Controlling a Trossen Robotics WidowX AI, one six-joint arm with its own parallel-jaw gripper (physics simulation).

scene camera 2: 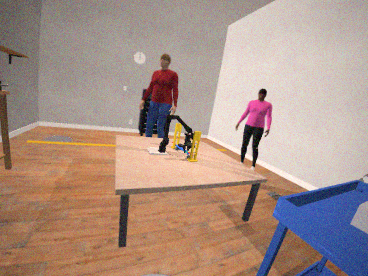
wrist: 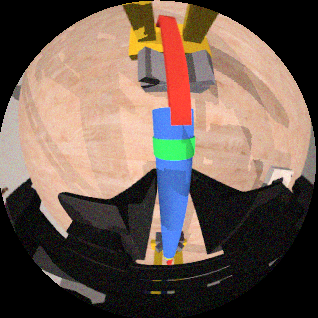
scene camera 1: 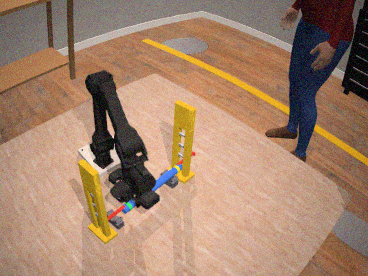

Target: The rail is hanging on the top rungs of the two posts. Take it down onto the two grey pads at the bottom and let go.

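Note:
A grey pad is visible, as is a blue rail. The rail is held by my gripper, which the wrist view shows as well.

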